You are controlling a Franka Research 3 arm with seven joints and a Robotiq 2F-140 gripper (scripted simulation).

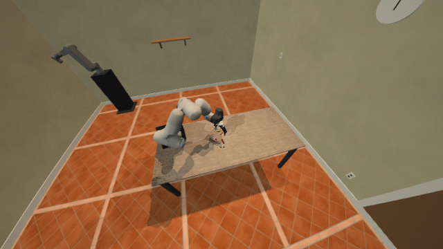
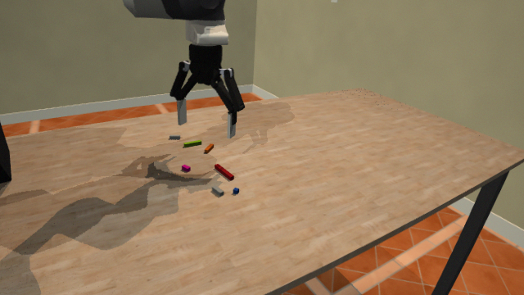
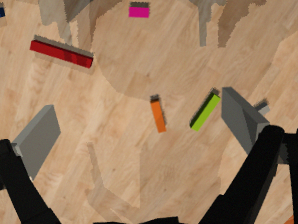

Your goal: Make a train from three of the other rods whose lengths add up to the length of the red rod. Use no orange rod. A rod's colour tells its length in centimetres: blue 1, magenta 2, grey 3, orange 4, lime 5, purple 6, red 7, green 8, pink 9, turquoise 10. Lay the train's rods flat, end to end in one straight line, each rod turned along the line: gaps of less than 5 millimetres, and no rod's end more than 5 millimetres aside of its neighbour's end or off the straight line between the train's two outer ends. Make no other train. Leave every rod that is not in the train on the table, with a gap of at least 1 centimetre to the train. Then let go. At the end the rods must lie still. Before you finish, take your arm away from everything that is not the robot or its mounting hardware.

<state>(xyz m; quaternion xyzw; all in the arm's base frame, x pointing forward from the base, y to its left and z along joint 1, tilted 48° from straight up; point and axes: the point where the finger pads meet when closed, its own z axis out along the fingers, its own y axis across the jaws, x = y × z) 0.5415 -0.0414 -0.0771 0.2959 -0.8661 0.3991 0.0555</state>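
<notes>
The blue rod is 180 mm to the right of my hand and 90 mm below it. Also, from my hand: orange rod: 90 mm below, 40 mm to the left, 20 mm ahead; magenta rod: 90 mm below, 70 mm behind, 40 mm to the right; lime rod: 90 mm to the left, 90 mm below, 10 mm behind.
</notes>
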